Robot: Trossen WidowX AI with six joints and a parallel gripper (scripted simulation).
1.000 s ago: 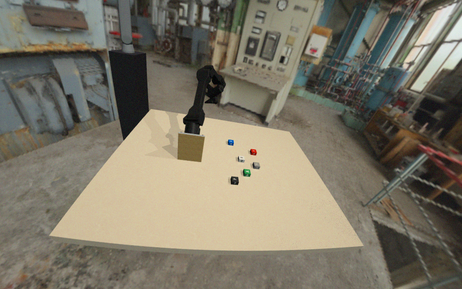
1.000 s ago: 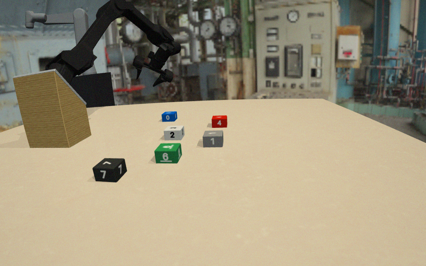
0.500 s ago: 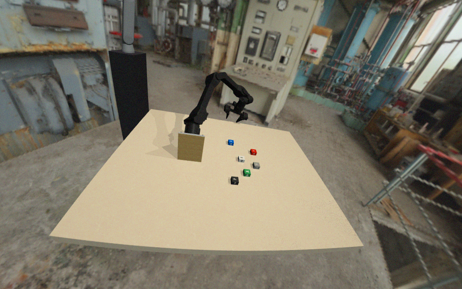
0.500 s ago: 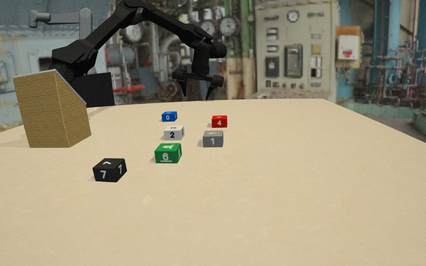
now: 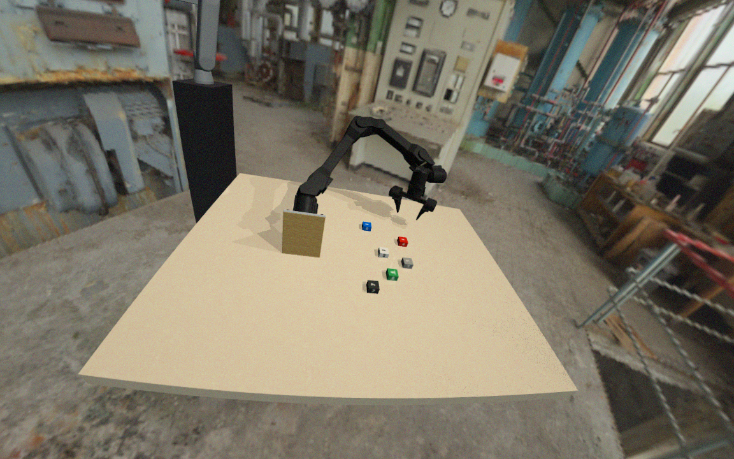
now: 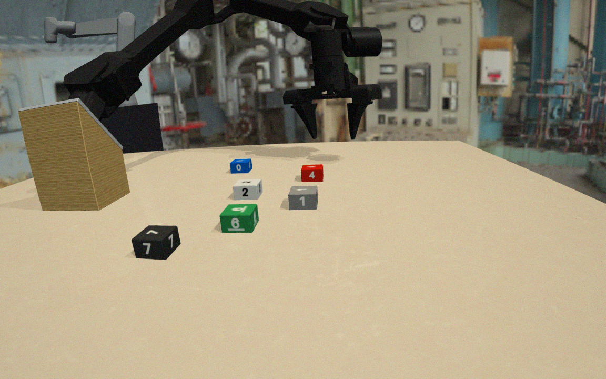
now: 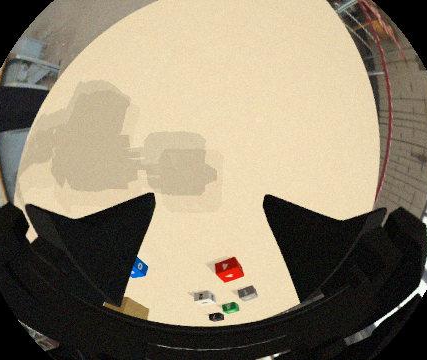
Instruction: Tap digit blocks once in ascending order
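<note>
Right now the blue block is 160 mm behind my gripper tip, 90 mm to the right of it and 30 mm below it. Also, from my gripper tip: white block (90 mm behind, 230 mm to the right, 30 mm below); red block (20 mm behind, 140 mm to the right, 30 mm below); grey block (10 mm behind, 260 mm to the right, 30 mm below).
</note>
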